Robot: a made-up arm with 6 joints.
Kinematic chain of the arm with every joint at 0, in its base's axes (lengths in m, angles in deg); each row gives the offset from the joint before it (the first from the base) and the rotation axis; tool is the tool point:
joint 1: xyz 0 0 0.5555 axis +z
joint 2: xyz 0.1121 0 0 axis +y
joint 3: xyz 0 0 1.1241 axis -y
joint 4: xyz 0 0 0.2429 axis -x
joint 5: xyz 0.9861 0 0 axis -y
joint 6: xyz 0.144 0 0 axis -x
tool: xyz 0 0 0
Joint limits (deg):
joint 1: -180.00..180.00
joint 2: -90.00..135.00
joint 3: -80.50..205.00
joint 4: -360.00..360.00
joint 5: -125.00..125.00
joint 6: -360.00..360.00
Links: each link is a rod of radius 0.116 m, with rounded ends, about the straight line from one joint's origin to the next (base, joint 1, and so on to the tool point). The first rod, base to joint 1, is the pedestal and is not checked.
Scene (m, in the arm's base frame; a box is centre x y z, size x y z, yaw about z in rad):
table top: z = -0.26
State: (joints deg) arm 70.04 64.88 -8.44 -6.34 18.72 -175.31
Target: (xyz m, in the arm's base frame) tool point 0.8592 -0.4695 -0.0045
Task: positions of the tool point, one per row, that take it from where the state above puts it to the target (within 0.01 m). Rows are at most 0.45 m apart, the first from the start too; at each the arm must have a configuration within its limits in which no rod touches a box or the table.
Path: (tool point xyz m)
1: 0.9165 1.3489 0.0090
2: 1.1402 1.0177 -0.0148
3: 1.2597 0.6608 -0.0299
4: 1.2771 0.3091 -0.0366
5: 1.2031 -0.0098 -0.0348
6: 1.0564 -0.2743 -0.0240
7: 0.8592 -0.4696 -0.0046

